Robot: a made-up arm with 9 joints. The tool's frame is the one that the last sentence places.
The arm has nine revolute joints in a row. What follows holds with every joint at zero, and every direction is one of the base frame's.
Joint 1 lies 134 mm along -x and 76 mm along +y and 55.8 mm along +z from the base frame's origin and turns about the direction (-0.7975, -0.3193, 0.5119), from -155.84 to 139.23 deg.
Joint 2 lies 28.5 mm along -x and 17.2 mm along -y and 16.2 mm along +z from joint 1 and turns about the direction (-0.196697, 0.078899, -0.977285), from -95.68 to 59.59 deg.
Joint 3 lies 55.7 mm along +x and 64.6 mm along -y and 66.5 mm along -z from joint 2 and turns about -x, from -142.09 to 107.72 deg.
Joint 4 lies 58.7 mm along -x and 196.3 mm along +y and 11.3 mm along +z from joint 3 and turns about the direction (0.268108, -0.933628, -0.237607), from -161 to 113.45 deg.
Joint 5 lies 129.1 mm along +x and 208.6 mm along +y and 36 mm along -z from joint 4 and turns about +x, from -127.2 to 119.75 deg.
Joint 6 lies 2.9 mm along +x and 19.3 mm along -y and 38.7 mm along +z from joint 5 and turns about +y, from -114.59 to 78.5 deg.
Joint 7 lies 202.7 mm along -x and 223 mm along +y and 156.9 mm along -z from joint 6 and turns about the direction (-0.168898, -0.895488, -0.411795), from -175.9 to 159.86 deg.
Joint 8 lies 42.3 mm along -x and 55.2 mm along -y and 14 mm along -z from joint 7 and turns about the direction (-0.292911, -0.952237, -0.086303), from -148.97 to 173.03 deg.
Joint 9 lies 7 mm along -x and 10.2 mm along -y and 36.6 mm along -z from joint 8 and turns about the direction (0.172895, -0.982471, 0.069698), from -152.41 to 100.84 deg.
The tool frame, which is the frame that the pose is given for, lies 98.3 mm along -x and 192.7 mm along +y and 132.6 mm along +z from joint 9; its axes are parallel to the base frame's.
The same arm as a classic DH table. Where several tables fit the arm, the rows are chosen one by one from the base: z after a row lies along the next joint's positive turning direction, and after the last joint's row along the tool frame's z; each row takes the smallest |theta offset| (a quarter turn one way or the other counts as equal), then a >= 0, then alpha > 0; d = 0 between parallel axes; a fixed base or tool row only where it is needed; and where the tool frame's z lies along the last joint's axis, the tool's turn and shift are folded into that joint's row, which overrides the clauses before.
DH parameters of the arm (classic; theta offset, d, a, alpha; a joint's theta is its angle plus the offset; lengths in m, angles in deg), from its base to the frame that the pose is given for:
base (fixed): -68.18 -0.0015 -0.1204 59.21
joint 1: -9.06 0.1492 0.0058 111.63
joint 2: 17.34 0.0645 0.0697 -78.66
joint 3: 80.34 -0.0630 -0.0375 105.55
joint 4: 0.00 -0.4010 -0.0863 74.45
joint 5: -14.28 0.1858 0.0387 90.00
joint 6: -67.70 0.6505 0.1280 153.57
joint 7: 43.30 0.5014 0.0256 20.33
joint 8: -89.22 0.1052 -0.0326 28.49
joint 9: 71.94 -0.2374 0.0634 86.00
tool (fixed): 170.02 0.1471 0.0000 0.00
Joint limits (deg, base to tool): -155.84..139.23 -95.68..59.59 -142.09..107.72 -161.00..113.45 -127.20..119.75 -114.59..78.50 -175.90..159.86 -148.97..173.03 -152.41..100.84

